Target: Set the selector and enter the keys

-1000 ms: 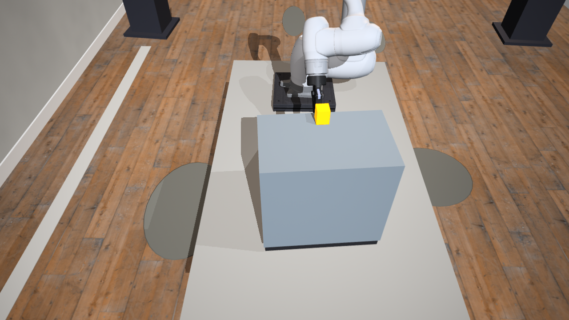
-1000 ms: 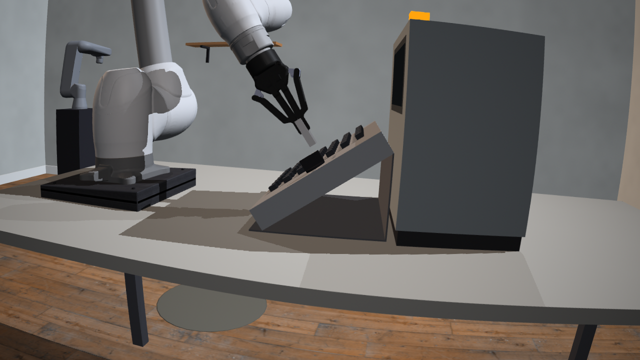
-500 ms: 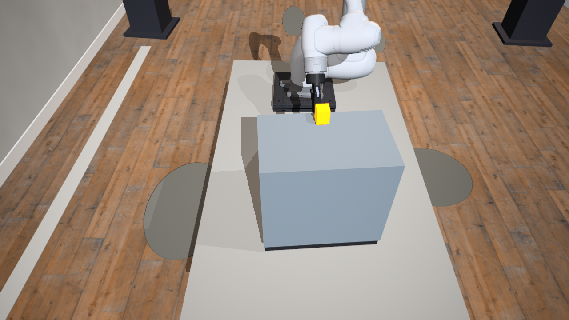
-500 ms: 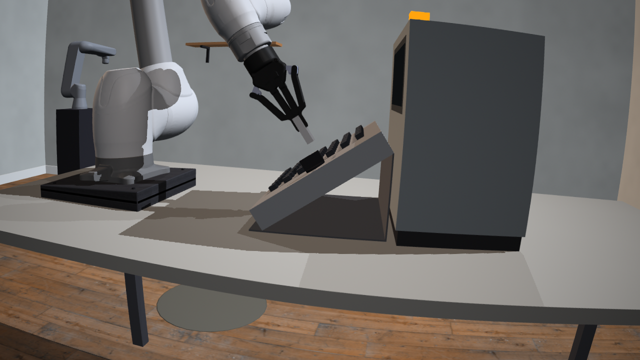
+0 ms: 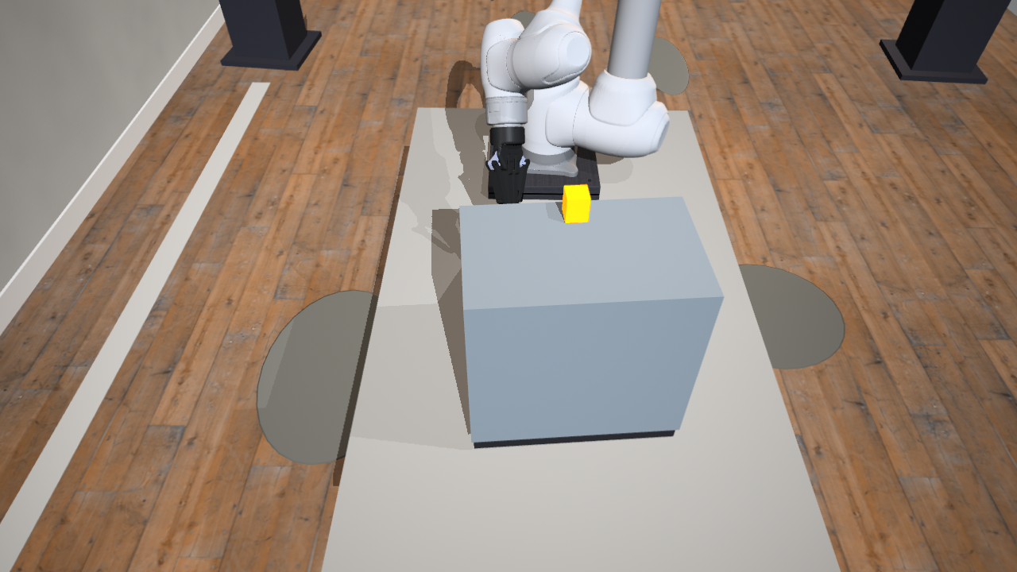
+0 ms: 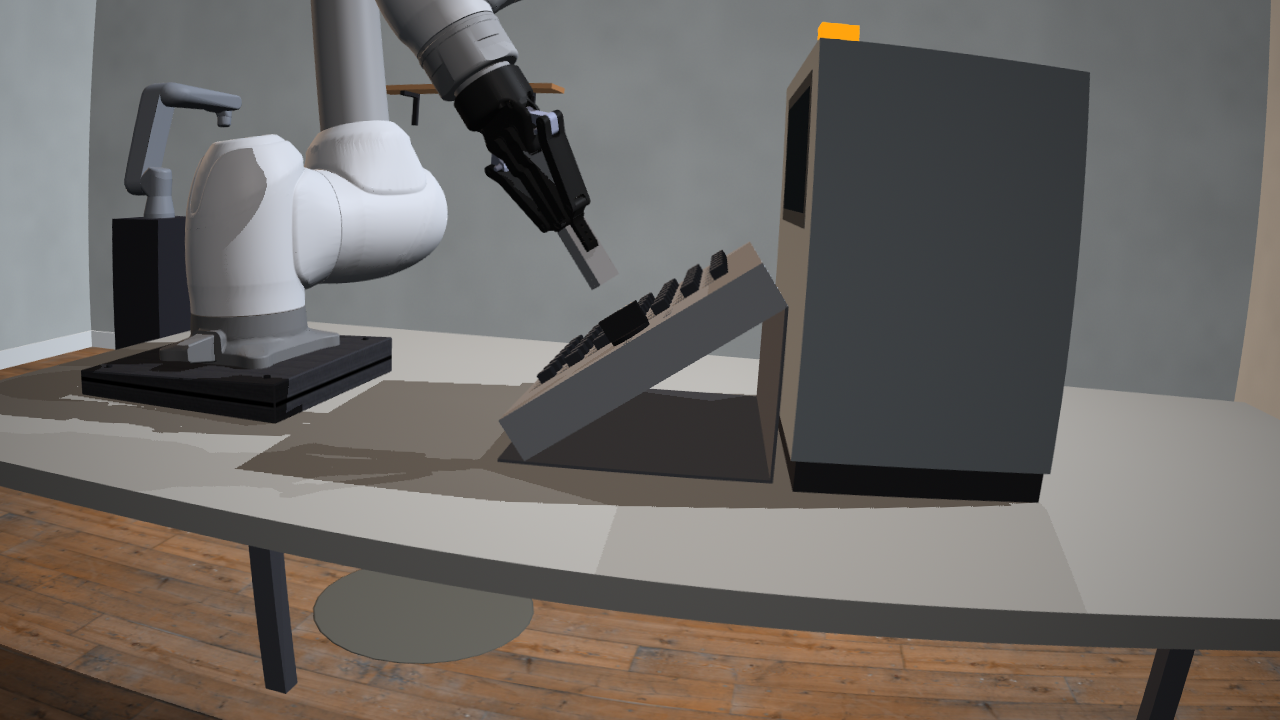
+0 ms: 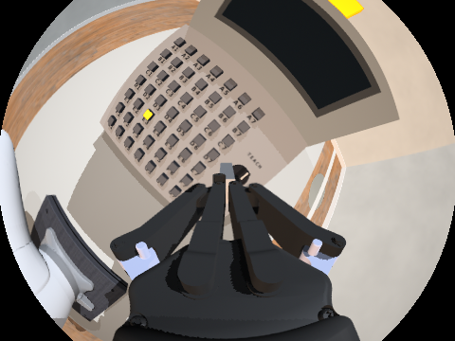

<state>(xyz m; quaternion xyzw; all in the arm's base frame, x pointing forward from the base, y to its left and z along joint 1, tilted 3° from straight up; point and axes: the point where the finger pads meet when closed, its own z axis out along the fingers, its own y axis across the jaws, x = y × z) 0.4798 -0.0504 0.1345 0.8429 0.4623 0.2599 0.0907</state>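
My hand is 5 cm short of the black selector knob, 2 cm to the left of it and 6 cm above it. From my hand the other things lie so: key (2 cm behind, 16 cm to the left, 9 cm below); sloped keypad panel (5 cm ahead, 9 cm to the left, 11 cm below).
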